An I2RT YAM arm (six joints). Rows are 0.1 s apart.
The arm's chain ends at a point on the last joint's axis. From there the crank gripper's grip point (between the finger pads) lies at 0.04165 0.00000 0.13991 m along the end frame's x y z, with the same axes.
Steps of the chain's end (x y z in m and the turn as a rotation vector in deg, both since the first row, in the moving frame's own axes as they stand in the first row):
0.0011, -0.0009, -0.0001, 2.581, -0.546, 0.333
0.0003, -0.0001, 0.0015, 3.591, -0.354, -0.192
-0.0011, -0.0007, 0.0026, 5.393, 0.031, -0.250
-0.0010, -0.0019, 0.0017, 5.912, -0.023, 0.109
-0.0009, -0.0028, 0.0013, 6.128, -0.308, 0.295
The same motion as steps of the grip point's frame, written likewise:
-0.0002, -0.0070, 0.0002, 2.581, -0.546, 0.333
-0.0006, -0.0090, 0.0015, 3.591, -0.354, -0.192
-0.0011, -0.0140, 0.0019, 5.393, 0.031, -0.250
-0.0010, -0.0162, 0.0010, 5.912, -0.023, 0.109
-0.0016, -0.0175, 0.0007, 6.128, -0.308, 0.295

